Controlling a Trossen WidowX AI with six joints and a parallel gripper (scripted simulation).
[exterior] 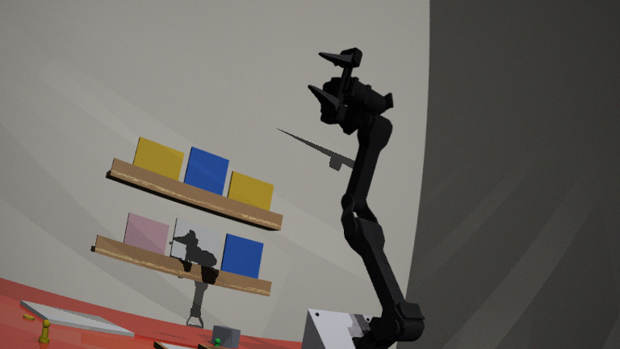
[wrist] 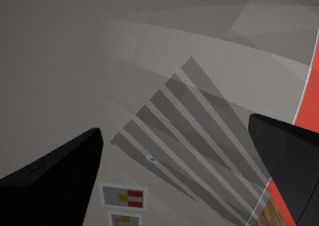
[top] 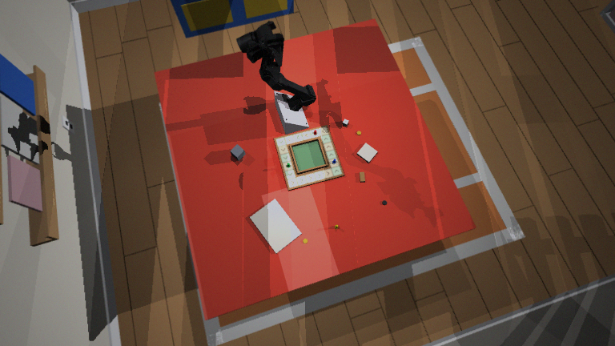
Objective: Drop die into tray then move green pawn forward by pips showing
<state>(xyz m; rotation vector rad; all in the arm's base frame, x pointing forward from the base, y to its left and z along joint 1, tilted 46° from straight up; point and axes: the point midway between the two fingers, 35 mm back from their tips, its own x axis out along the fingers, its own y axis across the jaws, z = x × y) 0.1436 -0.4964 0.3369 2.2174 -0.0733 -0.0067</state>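
The grey die is 30 mm behind my gripper tip, 340 mm to the left of it and 640 mm below it. Round my gripper tip: blue pawn: 160 mm ahead, 210 mm to the left, 630 mm below; then green tray: 90 mm ahead, 100 mm to the left, 650 mm below; then green pawn: 110 mm ahead, 10 mm to the right, 630 mm below.
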